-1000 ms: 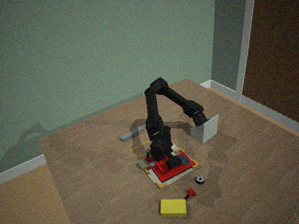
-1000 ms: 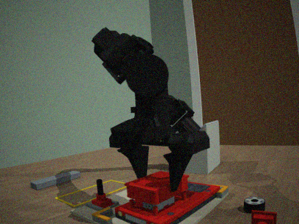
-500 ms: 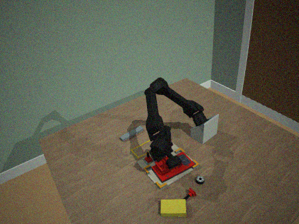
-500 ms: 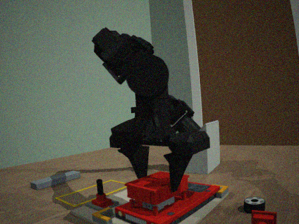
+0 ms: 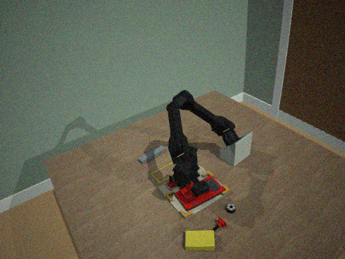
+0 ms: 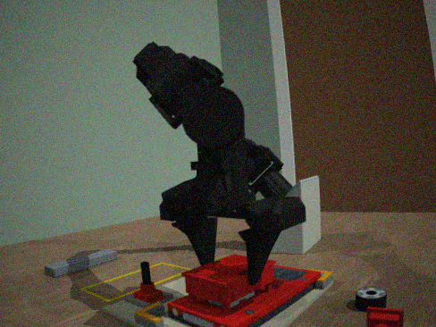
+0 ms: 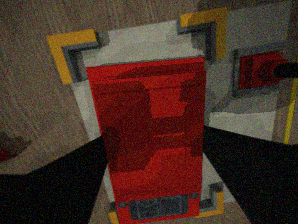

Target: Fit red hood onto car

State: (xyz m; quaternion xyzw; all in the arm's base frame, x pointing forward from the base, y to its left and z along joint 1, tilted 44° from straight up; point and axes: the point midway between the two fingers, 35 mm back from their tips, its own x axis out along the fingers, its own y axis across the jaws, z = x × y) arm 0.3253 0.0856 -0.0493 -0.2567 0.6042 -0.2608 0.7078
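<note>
Right now the red hood is 10 mm above my gripper tip. Also, from my gripper tip: black wheel: 100 mm behind, 150 mm to the left, 40 mm below; yellow block: 100 mm ahead, 200 mm to the left, 40 mm below; engine block: 30 mm below.
</note>
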